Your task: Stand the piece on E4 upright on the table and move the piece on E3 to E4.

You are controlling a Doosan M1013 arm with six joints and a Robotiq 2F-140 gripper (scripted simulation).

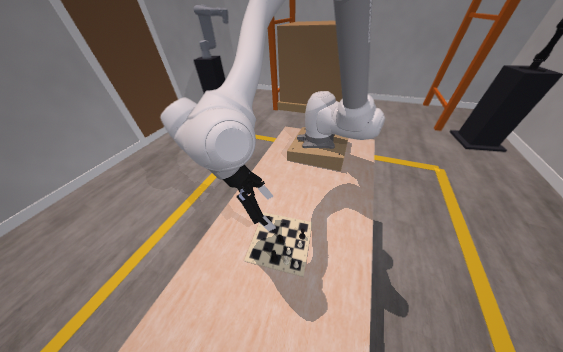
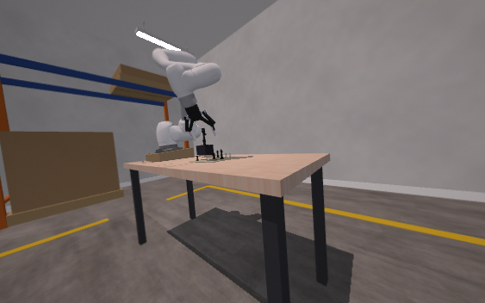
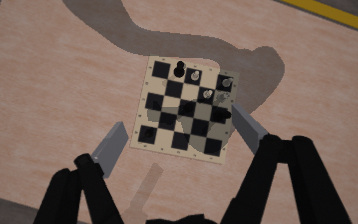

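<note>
My gripper is now 16 cm above the chessboard, 4 cm to the right of it and 2 cm short of it. Also, from my hand: pale piece (14 cm below, 10 cm ahead, 8 cm to the left).
</note>
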